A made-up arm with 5 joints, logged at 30 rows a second.
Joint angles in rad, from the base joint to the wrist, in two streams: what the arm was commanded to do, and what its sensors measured. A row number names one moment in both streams.
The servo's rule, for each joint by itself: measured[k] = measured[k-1] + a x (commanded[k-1-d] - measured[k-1]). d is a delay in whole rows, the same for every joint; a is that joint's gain. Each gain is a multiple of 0.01, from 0.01 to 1. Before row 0 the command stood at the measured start. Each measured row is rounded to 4 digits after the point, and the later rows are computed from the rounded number. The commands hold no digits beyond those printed.
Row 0, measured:
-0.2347 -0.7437 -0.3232 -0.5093 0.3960
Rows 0 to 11, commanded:
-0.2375 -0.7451 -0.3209 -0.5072 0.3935
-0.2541 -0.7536 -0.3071 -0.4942 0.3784
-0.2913 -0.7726 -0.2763 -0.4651 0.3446
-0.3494 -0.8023 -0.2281 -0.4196 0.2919
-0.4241 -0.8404 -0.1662 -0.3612 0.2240
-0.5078 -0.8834 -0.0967 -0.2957 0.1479
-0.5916 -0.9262 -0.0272 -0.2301 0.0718
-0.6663 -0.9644 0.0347 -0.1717 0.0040
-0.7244 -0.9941 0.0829 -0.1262 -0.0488
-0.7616 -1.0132 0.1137 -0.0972 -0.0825
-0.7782 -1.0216 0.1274 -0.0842 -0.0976
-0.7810 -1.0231 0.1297 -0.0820 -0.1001
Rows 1 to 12, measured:
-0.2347 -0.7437 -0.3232 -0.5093 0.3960
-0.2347 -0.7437 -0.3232 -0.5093 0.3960
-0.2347 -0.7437 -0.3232 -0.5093 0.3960
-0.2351 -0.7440 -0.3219 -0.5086 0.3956
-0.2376 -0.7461 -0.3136 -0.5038 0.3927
-0.2446 -0.7519 -0.2927 -0.4910 0.3845
-0.2582 -0.7630 -0.2565 -0.4674 0.3688
-0.2798 -0.7800 -0.2059 -0.4324 0.3442
-0.3094 -0.8027 -0.1447 -0.3873 0.3108
-0.3461 -0.8299 -0.0789 -0.3354 0.2702
-0.3877 -0.8595 -0.0153 -0.2814 0.2249
-0.4315 -0.8891 0.0397 -0.2302 0.1784
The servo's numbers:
d 3
a 0.13 0.22 0.56 0.33 0.17

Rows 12 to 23, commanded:
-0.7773 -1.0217 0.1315 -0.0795 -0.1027
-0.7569 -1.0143 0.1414 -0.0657 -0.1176
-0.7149 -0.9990 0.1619 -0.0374 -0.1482
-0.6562 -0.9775 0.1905 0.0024 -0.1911
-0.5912 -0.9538 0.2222 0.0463 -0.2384
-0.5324 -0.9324 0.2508 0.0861 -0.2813
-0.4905 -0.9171 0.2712 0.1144 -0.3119
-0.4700 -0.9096 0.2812 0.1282 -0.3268
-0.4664 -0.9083 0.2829 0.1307 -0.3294
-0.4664 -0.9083 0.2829 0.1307 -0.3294
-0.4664 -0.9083 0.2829 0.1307 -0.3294
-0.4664 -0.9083 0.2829 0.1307 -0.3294
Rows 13 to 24, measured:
-0.4744 -0.9164 0.0811 -0.1863 0.1340
-0.5139 -0.9395 0.1070 -0.1526 0.0946
-0.5486 -0.9579 0.1197 -0.1293 0.0615
-0.5783 -0.9719 0.1263 -0.1129 0.0336
-0.6015 -0.9812 0.1348 -0.0973 0.0079
-0.6162 -0.9851 0.1500 -0.0775 -0.0186
-0.6214 -0.9834 0.1727 -0.0511 -0.0479
-0.6175 -0.9769 0.2004 -0.0190 -0.0803
-0.6064 -0.9671 0.2286 0.0157 -0.1145
-0.5913 -0.9561 0.2525 0.0483 -0.1481
-0.5755 -0.9459 0.2686 0.0747 -0.1785
-0.5613 -0.9376 0.2766 0.0932 -0.2042

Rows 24 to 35, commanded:
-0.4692 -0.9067 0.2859 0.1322 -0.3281
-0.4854 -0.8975 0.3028 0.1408 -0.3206
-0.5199 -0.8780 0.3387 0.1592 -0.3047
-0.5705 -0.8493 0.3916 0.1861 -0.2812
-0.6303 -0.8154 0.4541 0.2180 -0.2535
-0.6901 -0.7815 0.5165 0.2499 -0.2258
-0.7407 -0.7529 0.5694 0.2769 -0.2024
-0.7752 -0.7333 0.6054 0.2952 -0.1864
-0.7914 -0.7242 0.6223 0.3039 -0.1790
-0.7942 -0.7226 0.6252 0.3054 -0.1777
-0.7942 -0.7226 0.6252 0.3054 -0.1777
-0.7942 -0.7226 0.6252 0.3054 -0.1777
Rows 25 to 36, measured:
-0.5490 -0.9312 0.2801 0.1056 -0.2255
-0.5383 -0.9262 0.2817 0.1139 -0.2432
-0.5290 -0.9223 0.2824 0.1194 -0.2579
-0.5212 -0.9189 0.2844 0.1236 -0.2698
-0.5165 -0.9142 0.2947 0.1293 -0.2784
-0.5169 -0.9062 0.3193 0.1392 -0.2829
-0.5239 -0.8937 0.3598 0.1547 -0.2826
-0.5377 -0.8765 0.4126 0.1756 -0.2777
-0.5575 -0.8556 0.4708 0.2001 -0.2689
-0.5813 -0.8330 0.5260 0.2254 -0.2576
-0.6065 -0.8111 0.5705 0.2484 -0.2455
-0.6305 -0.7920 0.5995 0.2667 -0.2342

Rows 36 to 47, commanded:
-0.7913 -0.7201 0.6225 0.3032 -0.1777
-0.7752 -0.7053 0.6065 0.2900 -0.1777
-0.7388 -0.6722 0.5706 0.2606 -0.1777
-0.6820 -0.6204 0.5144 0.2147 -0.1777
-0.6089 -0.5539 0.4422 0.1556 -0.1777
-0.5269 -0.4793 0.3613 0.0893 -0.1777
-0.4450 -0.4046 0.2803 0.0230 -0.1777
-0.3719 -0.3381 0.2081 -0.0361 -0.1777
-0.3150 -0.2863 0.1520 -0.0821 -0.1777
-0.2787 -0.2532 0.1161 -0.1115 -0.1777
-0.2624 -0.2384 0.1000 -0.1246 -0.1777
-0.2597 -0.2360 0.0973 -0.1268 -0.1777
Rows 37 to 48, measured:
-0.6518 -0.7767 0.6139 0.2795 -0.2246
-0.6703 -0.7648 0.6202 0.2880 -0.2166
-0.6864 -0.7555 0.6230 0.2937 -0.2100
-0.7000 -0.7477 0.6227 0.2968 -0.2045
-0.7098 -0.7384 0.6136 0.2946 -0.1999
-0.7136 -0.7238 0.5895 0.2834 -0.1961
-0.7095 -0.7011 0.5474 0.2607 -0.1930
-0.6964 -0.6687 0.4885 0.2260 -0.1904
-0.6744 -0.6270 0.4173 0.1809 -0.1882
-0.6446 -0.5781 0.3406 0.1288 -0.1864
-0.6091 -0.5253 0.2664 0.0744 -0.1849
-0.5709 -0.4727 0.2023 0.0228 -0.1837

